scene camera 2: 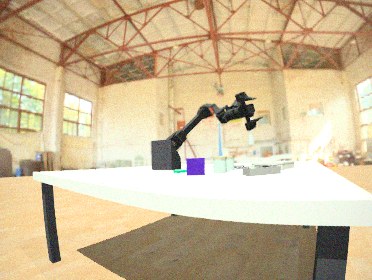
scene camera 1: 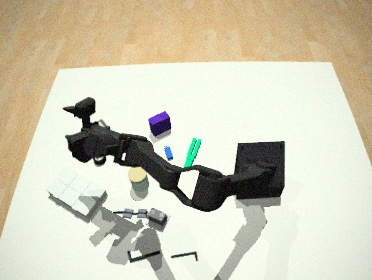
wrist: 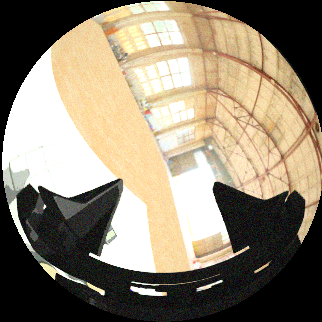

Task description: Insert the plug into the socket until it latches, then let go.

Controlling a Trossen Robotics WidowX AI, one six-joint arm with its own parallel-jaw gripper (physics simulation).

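Pixels of known places: gripper, fingertip midpoint: [scene camera 2: 259,107] [scene camera 1: 64,122] [wrist: 169,185]; arm's base, link origin: [scene camera 2: 168,151] [scene camera 1: 257,170].
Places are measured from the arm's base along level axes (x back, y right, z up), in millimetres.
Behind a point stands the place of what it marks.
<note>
A small grey block on a pale base [scene camera 1: 157,216] {y -107, x -311, z -66 mm}, which looks like the socket, sits in front of the arm. Small grey connector pieces [scene camera 1: 142,213] {y -78, x -366, z -105 mm} on a short black cable lie close to its left side and look like the plug. Whether they touch the block is too small to tell. My gripper [scene camera 1: 66,122] {y 83, x -561, z 173 mm} [scene camera 2: 258,108] {y 83, x -561, z 173 mm} [wrist: 169,185] {y 83, x -561, z 173 mm} is open and empty, high above the table's left part in scene camera 1. It is far from the plug and socket and points outward over the table edge. The plug and socket cannot be made out in the wrist view.
A tiled pale panel [scene camera 1: 76,191] {y -7, x -590, z -77 mm}, a yellow-lidded jar [scene camera 1: 137,175] {y 26, x -377, z -40 mm}, a purple block [scene camera 1: 160,123] {y 251, x -310, z -53 mm} [scene camera 2: 196,166] {y 283, x -326, z -75 mm}, a blue piece [scene camera 1: 168,153] {y 148, x -283, z -99 mm} and green tongs-like piece [scene camera 1: 193,150] {y 153, x -195, z -99 mm} stand or lie around. A black ring [scene camera 1: 100,160] {y 125, x -527, z -91 mm} is partly under the arm. Two black L-shaped keys [scene camera 1: 145,256] {y -221, x -350, z -103 mm} [scene camera 1: 185,256] {y -220, x -233, z -106 mm} lie in front.
</note>
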